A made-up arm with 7 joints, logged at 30 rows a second.
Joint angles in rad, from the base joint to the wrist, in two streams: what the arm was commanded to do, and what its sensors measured. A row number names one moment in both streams.
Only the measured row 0 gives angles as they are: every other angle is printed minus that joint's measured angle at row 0.
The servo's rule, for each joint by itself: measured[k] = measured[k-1] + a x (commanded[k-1-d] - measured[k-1]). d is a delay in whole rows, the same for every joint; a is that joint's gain. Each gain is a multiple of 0.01, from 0.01 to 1. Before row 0 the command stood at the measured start. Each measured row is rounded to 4 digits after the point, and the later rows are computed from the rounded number. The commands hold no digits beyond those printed.
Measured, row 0:
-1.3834 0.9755 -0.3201 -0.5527 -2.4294 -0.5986 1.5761
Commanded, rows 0 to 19:
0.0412 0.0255 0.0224 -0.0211 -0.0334 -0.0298 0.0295
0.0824 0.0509 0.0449 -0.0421 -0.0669 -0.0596 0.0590
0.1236 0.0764 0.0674 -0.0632 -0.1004 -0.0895 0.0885
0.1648 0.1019 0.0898 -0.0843 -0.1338 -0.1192 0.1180
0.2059 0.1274 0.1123 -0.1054 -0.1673 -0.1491 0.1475
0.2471 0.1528 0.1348 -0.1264 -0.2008 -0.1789 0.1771
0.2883 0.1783 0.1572 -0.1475 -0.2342 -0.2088 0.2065
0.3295 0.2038 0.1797 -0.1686 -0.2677 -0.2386 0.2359
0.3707 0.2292 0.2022 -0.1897 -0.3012 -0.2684 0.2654
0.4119 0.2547 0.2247 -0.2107 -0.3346 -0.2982 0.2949
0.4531 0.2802 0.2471 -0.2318 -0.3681 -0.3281 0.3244
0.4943 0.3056 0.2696 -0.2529 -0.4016 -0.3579 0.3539
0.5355 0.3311 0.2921 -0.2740 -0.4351 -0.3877 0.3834
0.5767 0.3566 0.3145 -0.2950 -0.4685 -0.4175 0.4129
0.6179 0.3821 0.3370 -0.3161 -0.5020 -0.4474 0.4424
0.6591 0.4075 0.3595 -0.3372 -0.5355 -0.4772 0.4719
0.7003 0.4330 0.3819 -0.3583 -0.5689 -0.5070 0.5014
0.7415 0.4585 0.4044 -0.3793 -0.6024 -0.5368 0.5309
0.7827 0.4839 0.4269 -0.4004 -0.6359 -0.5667 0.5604
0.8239 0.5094 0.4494 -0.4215 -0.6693 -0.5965 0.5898
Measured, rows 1 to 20:
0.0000 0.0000 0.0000 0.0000 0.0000 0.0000 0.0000
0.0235 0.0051 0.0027 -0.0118 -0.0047 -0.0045 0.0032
0.0571 0.0143 0.0078 -0.0288 -0.0134 -0.0128 0.0093
0.0950 0.0267 0.0150 -0.0481 -0.0256 -0.0243 0.0180
0.1348 0.0417 0.0240 -0.0684 -0.0407 -0.0385 0.0290
0.1753 0.0588 0.0346 -0.0891 -0.0584 -0.0551 0.0420
0.2162 0.0776 0.0466 -0.1100 -0.0783 -0.0737 0.0569
0.2573 0.0977 0.0599 -0.1310 -0.1001 -0.0940 0.0734
0.2985 0.1189 0.0743 -0.1521 -0.1236 -0.1157 0.0913
0.3397 0.1410 0.0896 -0.1732 -0.1485 -0.1386 0.1105
0.3809 0.1637 0.1058 -0.1942 -0.1746 -0.1625 0.1308
0.4221 0.1870 0.1228 -0.2153 -0.2017 -0.1873 0.1521
0.4633 0.2107 0.1404 -0.2364 -0.2297 -0.2129 0.1743
0.5045 0.2348 0.1586 -0.2575 -0.2585 -0.2391 0.1973
0.5457 0.2592 0.1773 -0.2785 -0.2879 -0.2659 0.2210
0.5869 0.2838 0.1965 -0.2996 -0.3179 -0.2931 0.2454
0.6281 0.3085 0.2161 -0.3207 -0.3484 -0.3207 0.2703
0.6693 0.3334 0.2360 -0.3418 -0.3793 -0.3486 0.2957
0.7105 0.3584 0.2562 -0.3628 -0.4105 -0.3768 0.3216
0.7517 0.3835 0.2767 -0.3839 -0.4421 -0.4053 0.3479
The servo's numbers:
d 1
a 0.57 0.20 0.12 0.56 0.14 0.15 0.11

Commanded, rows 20 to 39:
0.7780 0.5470 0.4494 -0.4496 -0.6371 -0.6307 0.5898
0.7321 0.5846 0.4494 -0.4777 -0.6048 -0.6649 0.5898
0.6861 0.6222 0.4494 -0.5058 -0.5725 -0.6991 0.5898
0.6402 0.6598 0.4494 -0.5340 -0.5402 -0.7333 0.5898
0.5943 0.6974 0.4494 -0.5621 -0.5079 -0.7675 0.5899
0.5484 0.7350 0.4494 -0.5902 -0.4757 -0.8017 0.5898
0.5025 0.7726 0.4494 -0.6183 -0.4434 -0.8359 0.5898
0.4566 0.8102 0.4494 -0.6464 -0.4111 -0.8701 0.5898
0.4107 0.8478 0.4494 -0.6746 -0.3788 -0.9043 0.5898
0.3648 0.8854 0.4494 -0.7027 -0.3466 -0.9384 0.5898
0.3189 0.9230 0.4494 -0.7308 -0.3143 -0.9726 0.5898
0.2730 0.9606 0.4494 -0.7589 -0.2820 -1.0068 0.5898
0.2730 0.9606 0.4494 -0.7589 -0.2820 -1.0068 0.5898
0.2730 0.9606 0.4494 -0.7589 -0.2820 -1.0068 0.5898
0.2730 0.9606 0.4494 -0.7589 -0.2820 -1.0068 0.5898
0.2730 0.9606 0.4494 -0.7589 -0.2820 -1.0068 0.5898
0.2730 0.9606 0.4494 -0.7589 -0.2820 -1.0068 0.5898
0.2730 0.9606 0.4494 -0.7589 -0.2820 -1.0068 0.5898
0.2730 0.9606 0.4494 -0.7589 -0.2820 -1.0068 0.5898
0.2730 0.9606 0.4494 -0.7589 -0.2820 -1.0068 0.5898
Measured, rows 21 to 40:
0.7929 0.4087 0.2974 -0.4050 -0.4739 -0.4340 0.3745
0.7844 0.4364 0.3156 -0.4300 -0.4967 -0.4635 0.3982
0.7546 0.4660 0.3317 -0.4567 -0.5118 -0.4937 0.4193
0.7156 0.4972 0.3458 -0.4842 -0.5203 -0.5245 0.4381
0.6726 0.5297 0.3582 -0.5121 -0.5231 -0.5558 0.4548
0.6280 0.5632 0.3691 -0.5401 -0.5210 -0.5876 0.4697
0.5826 0.5976 0.3787 -0.5682 -0.5147 -0.6197 0.4829
0.5369 0.6326 0.3872 -0.5963 -0.5047 -0.6521 0.4947
0.4911 0.6681 0.3947 -0.6244 -0.4916 -0.6848 0.5052
0.4453 0.7040 0.4013 -0.6525 -0.4758 -0.7177 0.5145
0.3994 0.7403 0.4071 -0.6806 -0.4577 -0.7508 0.5228
0.3535 0.7768 0.4122 -0.7087 -0.4376 -0.7841 0.5302
0.3076 0.8136 0.4167 -0.7368 -0.4158 -0.8175 0.5368
0.2879 0.8430 0.4206 -0.7492 -0.3971 -0.8459 0.5426
0.2794 0.8665 0.4241 -0.7546 -0.3810 -0.8700 0.5478
0.2758 0.8853 0.4271 -0.7570 -0.3671 -0.8905 0.5524
0.2742 0.9004 0.4298 -0.7581 -0.3552 -0.9079 0.5565
0.2735 0.9124 0.4322 -0.7585 -0.3450 -0.9227 0.5602
0.2732 0.9220 0.4343 -0.7587 -0.3362 -0.9353 0.5635
0.2731 0.9297 0.4361 -0.7588 -0.3286 -0.9460 0.5664

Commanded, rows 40 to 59:
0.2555 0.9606 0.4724 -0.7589 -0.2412 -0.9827 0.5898
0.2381 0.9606 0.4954 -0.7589 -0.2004 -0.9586 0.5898
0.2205 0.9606 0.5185 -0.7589 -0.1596 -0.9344 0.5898
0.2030 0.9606 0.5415 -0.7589 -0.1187 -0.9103 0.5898
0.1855 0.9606 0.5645 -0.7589 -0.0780 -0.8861 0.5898
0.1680 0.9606 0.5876 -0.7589 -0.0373 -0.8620 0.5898
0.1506 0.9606 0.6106 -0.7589 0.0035 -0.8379 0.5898
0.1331 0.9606 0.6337 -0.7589 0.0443 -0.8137 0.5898
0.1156 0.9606 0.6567 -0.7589 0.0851 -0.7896 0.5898
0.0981 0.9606 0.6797 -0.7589 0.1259 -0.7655 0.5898
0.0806 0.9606 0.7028 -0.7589 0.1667 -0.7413 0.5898
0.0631 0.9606 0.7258 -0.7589 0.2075 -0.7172 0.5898
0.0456 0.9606 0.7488 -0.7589 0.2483 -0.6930 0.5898
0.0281 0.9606 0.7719 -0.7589 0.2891 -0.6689 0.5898
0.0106 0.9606 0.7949 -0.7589 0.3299 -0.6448 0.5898
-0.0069 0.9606 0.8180 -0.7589 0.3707 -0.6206 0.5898
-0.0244 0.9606 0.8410 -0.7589 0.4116 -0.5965 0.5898
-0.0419 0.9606 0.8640 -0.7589 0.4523 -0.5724 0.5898
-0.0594 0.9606 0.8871 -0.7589 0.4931 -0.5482 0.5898
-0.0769 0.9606 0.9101 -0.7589 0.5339 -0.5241 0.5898
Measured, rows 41 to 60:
0.2730 0.9359 0.4377 -0.7589 -0.3221 -0.9551 0.5690
0.2630 0.9408 0.4419 -0.7589 -0.3108 -0.9592 0.5713
0.2488 0.9448 0.4483 -0.7589 -0.2953 -0.9591 0.5733
0.2327 0.9480 0.4567 -0.7589 -0.2763 -0.9554 0.5751
0.2158 0.9505 0.4669 -0.7589 -0.2542 -0.9486 0.5767
0.1985 0.9525 0.4786 -0.7589 -0.2295 -0.9392 0.5781
0.1811 0.9541 0.4917 -0.7589 -0.2026 -0.9276 0.5794
0.1637 0.9554 0.5060 -0.7589 -0.1737 -0.9141 0.5805
0.1463 0.9564 0.5213 -0.7589 -0.1432 -0.8990 0.5815
0.1288 0.9572 0.5375 -0.7589 -0.1112 -0.8826 0.5824
0.1113 0.9579 0.5546 -0.7589 -0.0780 -0.8650 0.5832
0.0938 0.9584 0.5724 -0.7589 -0.0437 -0.8464 0.5839
0.0763 0.9588 0.5908 -0.7589 -0.0085 -0.8270 0.5845
0.0588 0.9592 0.6098 -0.7589 0.0275 -0.8069 0.5851
0.0413 0.9595 0.6293 -0.7589 0.0641 -0.7862 0.5856
0.0238 0.9597 0.6492 -0.7589 0.1013 -0.7650 0.5861
0.0063 0.9599 0.6695 -0.7589 0.1390 -0.7433 0.5865
-0.0112 0.9600 0.6901 -0.7589 0.1772 -0.7213 0.5869
-0.0287 0.9601 0.7110 -0.7589 0.2157 -0.6990 0.5872
-0.0462 0.9602 0.7321 -0.7589 0.2545 -0.6764 0.5875

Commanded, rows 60 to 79:
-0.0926 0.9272 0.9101 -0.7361 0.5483 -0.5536 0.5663
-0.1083 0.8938 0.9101 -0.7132 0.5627 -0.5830 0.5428
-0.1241 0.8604 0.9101 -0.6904 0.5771 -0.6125 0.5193
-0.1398 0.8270 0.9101 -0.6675 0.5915 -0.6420 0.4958
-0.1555 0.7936 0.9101 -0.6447 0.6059 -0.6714 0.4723
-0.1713 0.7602 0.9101 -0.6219 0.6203 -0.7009 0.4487
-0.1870 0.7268 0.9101 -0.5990 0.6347 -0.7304 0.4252
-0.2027 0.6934 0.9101 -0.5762 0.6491 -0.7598 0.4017
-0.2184 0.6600 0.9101 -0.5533 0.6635 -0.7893 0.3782
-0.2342 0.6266 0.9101 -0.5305 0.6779 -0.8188 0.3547
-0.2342 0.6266 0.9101 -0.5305 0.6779 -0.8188 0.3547
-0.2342 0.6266 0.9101 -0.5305 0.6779 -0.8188 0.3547
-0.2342 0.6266 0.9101 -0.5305 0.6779 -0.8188 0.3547
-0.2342 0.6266 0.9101 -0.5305 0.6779 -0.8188 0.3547
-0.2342 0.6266 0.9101 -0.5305 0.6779 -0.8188 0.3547
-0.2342 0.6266 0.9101 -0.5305 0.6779 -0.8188 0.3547
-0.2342 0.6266 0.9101 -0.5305 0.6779 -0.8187 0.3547
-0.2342 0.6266 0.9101 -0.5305 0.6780 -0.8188 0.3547
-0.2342 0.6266 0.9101 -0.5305 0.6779 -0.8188 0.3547
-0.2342 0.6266 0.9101 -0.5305 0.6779 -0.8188 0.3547
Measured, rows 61 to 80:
-0.0637 0.9603 0.7535 -0.7589 0.2936 -0.6536 0.5878
-0.0802 0.9537 0.7723 -0.7461 0.3293 -0.6386 0.5854
-0.0962 0.9417 0.7888 -0.7277 0.3620 -0.6303 0.5807
-0.1121 0.9254 0.8034 -0.7068 0.3921 -0.6276 0.5739
-0.1279 0.9057 0.8162 -0.6848 0.4200 -0.6298 0.5653
-0.1436 0.8833 0.8275 -0.6623 0.4460 -0.6360 0.5551
-0.1594 0.8587 0.8374 -0.6397 0.4704 -0.6457 0.5434
-0.1751 0.8323 0.8461 -0.6169 0.4934 -0.6584 0.5304
-0.1908 0.8045 0.8538 -0.5941 0.5152 -0.6736 0.5162
-0.2065 0.7756 0.8606 -0.5713 0.5360 -0.6910 0.5010
-0.2223 0.7458 0.8665 -0.5485 0.5559 -0.7102 0.4849
-0.2291 0.7220 0.8717 -0.5384 0.5730 -0.7265 0.4706
-0.2320 0.7029 0.8763 -0.5340 0.5877 -0.7403 0.4579
-0.2333 0.6876 0.8804 -0.5320 0.6003 -0.7521 0.4465
-0.2338 0.6754 0.8840 -0.5312 0.6112 -0.7621 0.4364
-0.2340 0.6656 0.8871 -0.5308 0.6205 -0.7706 0.4274
-0.2341 0.6578 0.8899 -0.5306 0.6285 -0.7778 0.4194
-0.2342 0.6516 0.8923 -0.5305 0.6354 -0.7839 0.4123
-0.2342 0.6466 0.8944 -0.5305 0.6414 -0.7891 0.4060
-0.2342 0.6426 0.8963 -0.5305 0.6465 -0.7936 0.4004

